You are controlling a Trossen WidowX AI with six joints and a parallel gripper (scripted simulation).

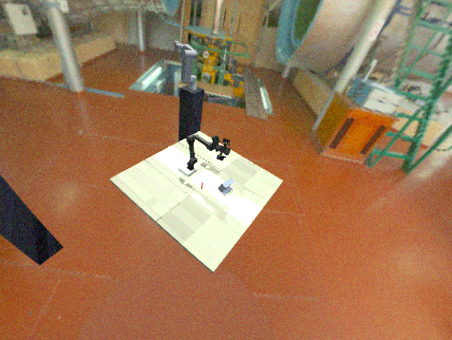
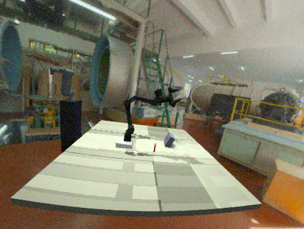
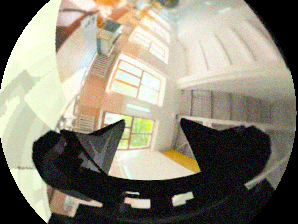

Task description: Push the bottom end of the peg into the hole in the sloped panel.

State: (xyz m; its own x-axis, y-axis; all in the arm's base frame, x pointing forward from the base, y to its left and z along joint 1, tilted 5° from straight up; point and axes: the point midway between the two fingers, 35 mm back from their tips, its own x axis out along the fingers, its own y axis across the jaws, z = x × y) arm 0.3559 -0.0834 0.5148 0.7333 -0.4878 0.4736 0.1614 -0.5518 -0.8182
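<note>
The red peg lies 490 mm below my gripper tip, 170 mm behind it and 50 mm to the right of it. The rest, counted from my gripper tip: sloped panel 480 mm below, 100 mm to the left, 20 mm ahead.
</note>
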